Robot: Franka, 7 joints.
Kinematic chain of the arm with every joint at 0, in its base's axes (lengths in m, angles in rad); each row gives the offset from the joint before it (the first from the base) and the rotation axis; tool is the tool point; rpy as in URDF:
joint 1: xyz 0 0 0.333 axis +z
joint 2: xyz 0 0 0 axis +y
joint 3: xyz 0 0 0.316 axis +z
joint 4: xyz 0.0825 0 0 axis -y
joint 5: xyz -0.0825 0 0.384 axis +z
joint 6: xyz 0 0 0 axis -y
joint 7: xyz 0.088 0 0 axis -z
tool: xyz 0 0 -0.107 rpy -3.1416 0 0
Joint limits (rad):
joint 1: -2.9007..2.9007
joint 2: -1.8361..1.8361
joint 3: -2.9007..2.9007
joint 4: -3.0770..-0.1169
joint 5: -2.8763..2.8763
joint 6: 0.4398..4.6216
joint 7: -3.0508..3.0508
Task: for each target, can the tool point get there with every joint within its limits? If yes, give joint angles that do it. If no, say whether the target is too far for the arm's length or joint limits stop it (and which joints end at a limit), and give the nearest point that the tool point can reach.
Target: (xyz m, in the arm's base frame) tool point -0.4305 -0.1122 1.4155
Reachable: no: too far | nearest point -0.3156 -0.0822 1.1265 | short by 0.312 m
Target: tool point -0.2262 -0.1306 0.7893
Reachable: yes | joints -1.2220 -0.9359 -0.8606 -1.8920 -1.8913 4.0775 -2.1206
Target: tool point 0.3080 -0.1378 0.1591
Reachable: yes | joints -1.3718 0.2099 0.7452 -2.7613 -1.4847 2.8035 1.5916
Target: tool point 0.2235 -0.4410 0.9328
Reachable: yes | joints 1.6566 -1.4327 -0.3931 -1.3361 2.1398 2.1700 -2.1825
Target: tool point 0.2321 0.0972 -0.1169
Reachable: yes | joints 0.0857 1.5033 -0.1144 -1.9392 1.2081 0.8862 -2.1035
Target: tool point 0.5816 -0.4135 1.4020
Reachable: no: too far | nearest point 0.3882 -0.2760 1.0465 | short by 0.427 m
